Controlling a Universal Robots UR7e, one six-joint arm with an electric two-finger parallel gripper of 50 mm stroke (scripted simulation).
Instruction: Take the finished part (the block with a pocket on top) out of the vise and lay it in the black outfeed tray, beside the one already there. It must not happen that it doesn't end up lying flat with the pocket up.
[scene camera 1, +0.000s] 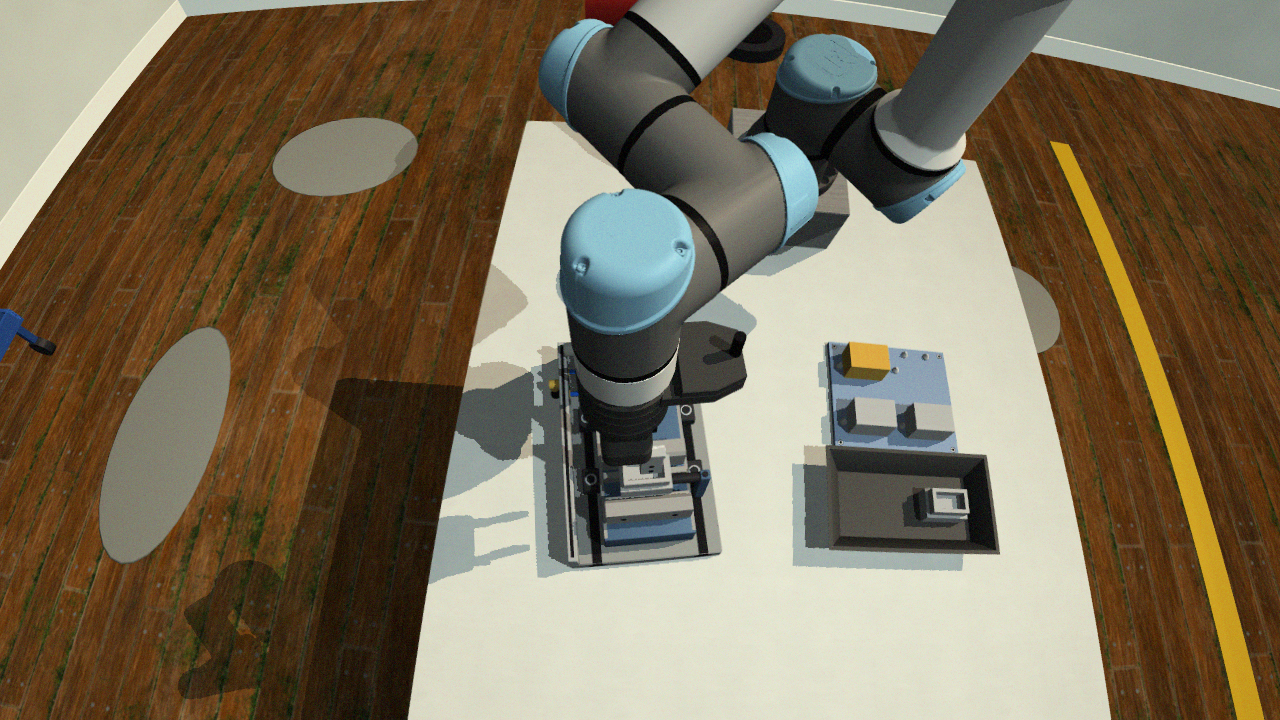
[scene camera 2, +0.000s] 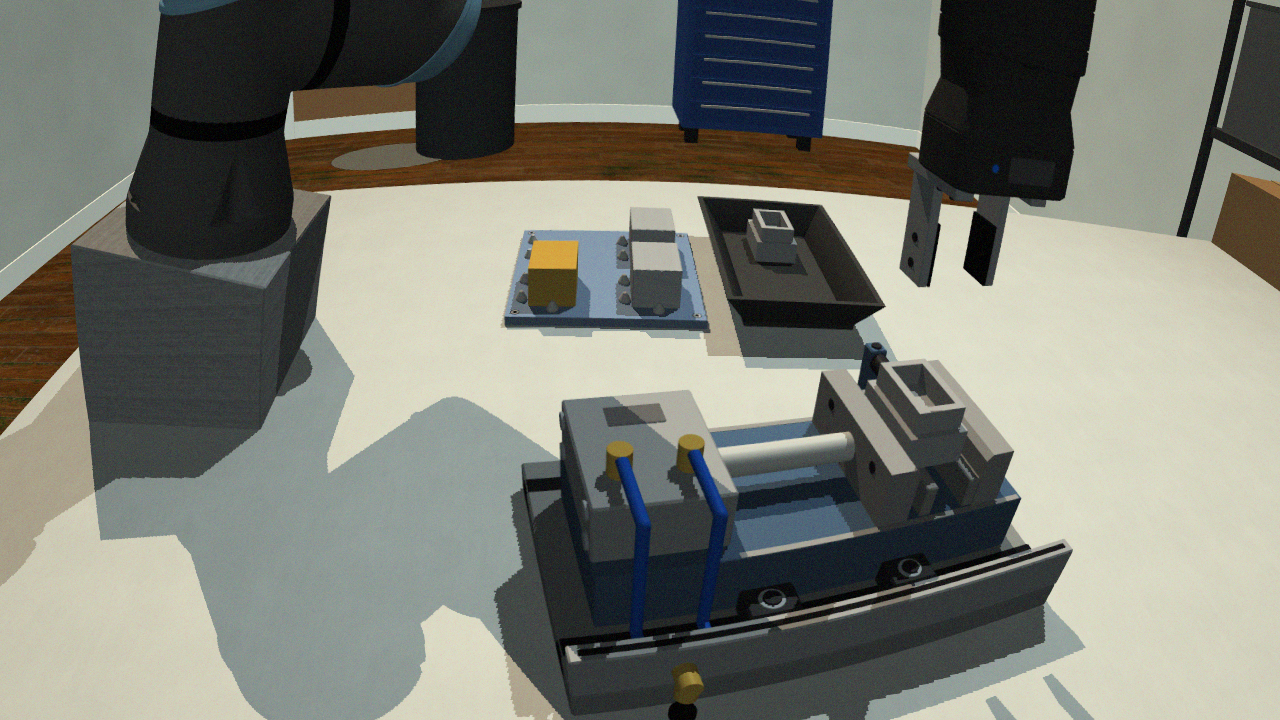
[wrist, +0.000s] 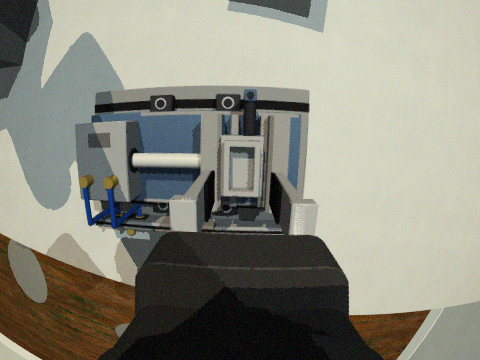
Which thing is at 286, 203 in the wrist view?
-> My gripper.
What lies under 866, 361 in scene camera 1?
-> An orange block.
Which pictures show the orange block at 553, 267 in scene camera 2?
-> Scene camera 1 and scene camera 2 only.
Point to my gripper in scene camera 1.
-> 648, 449
